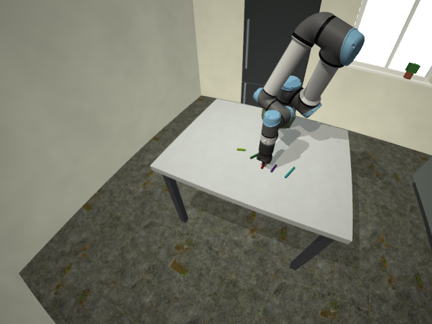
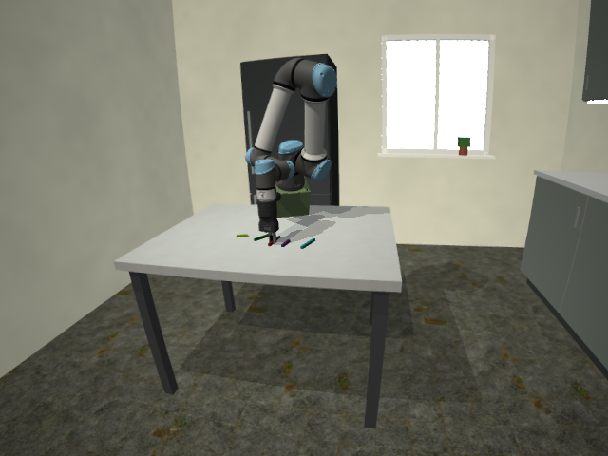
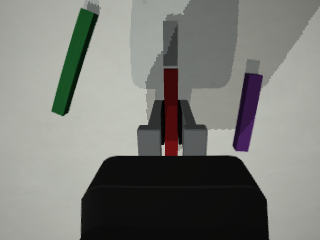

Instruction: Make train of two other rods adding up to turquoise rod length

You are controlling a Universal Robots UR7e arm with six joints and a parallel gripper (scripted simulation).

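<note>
The red rod lies 1 cm below my hand. The rest, counted from my hand: green rod 7 cm to the right, 4 cm behind, 1 cm below; grey rod 5 cm behind, 1 cm below; purple rod 6 cm to the left, 1 cm below.
</note>
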